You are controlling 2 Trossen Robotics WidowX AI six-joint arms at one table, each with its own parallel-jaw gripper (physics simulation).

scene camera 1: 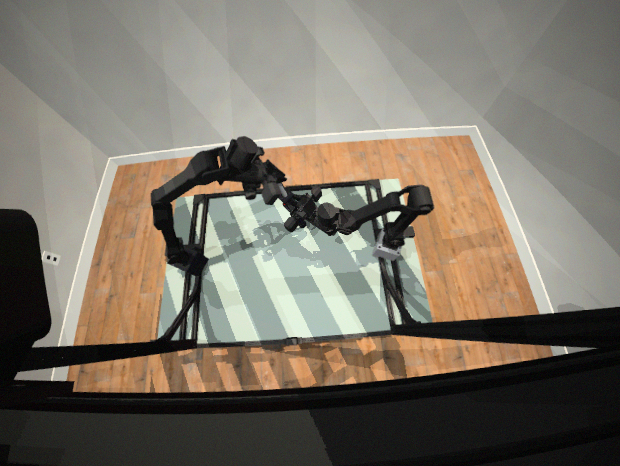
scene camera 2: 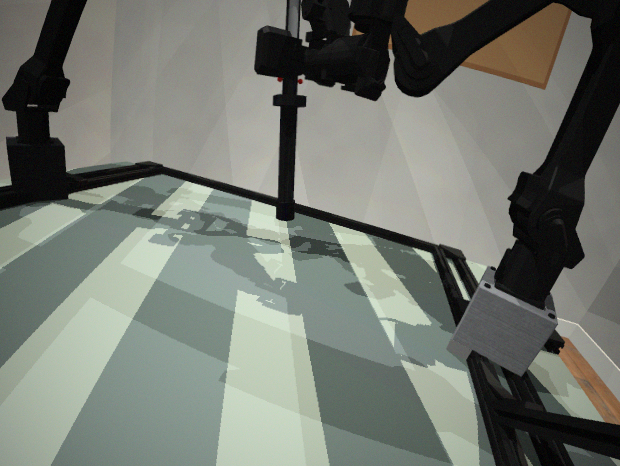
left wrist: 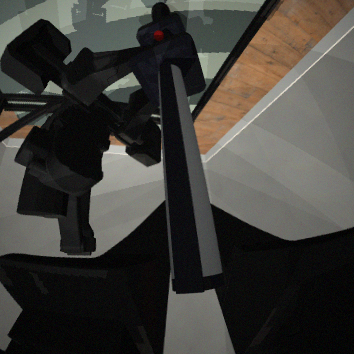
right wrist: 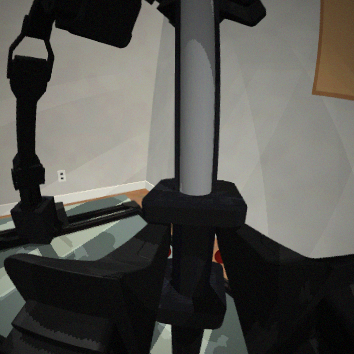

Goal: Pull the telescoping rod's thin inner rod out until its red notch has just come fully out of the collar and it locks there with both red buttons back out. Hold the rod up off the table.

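The telescoping rod is held up off the table, upright in scene camera 2. Its black outer tube [scene camera 2: 287, 150] hangs below my right gripper [scene camera 2: 289, 55] [right wrist: 194, 242], which is shut on the tube by the collar [right wrist: 195, 210]. The red buttons [scene camera 2: 280, 79] [scene camera 2: 300, 81] [right wrist: 219, 256] stick out on both sides just below the fingers; one red button [left wrist: 158, 35] shows in the left wrist view. The grey-and-black inner rod [scene camera 2: 293, 17] [left wrist: 187, 175] [right wrist: 196, 110] runs out of the collar. My left gripper [left wrist: 182, 205] is shut on the inner rod near its end. No red notch is discernible.
A dark frame [scene camera 2: 350, 224] edges the pale green striped table [scene camera 2: 270, 400]. A grey metal block [scene camera 2: 506, 325] sits at the right arm's base. The arms meet closely above the table's far side. An orange-brown board [scene camera 2: 531, 45] [right wrist: 336, 50] shows on the wall.
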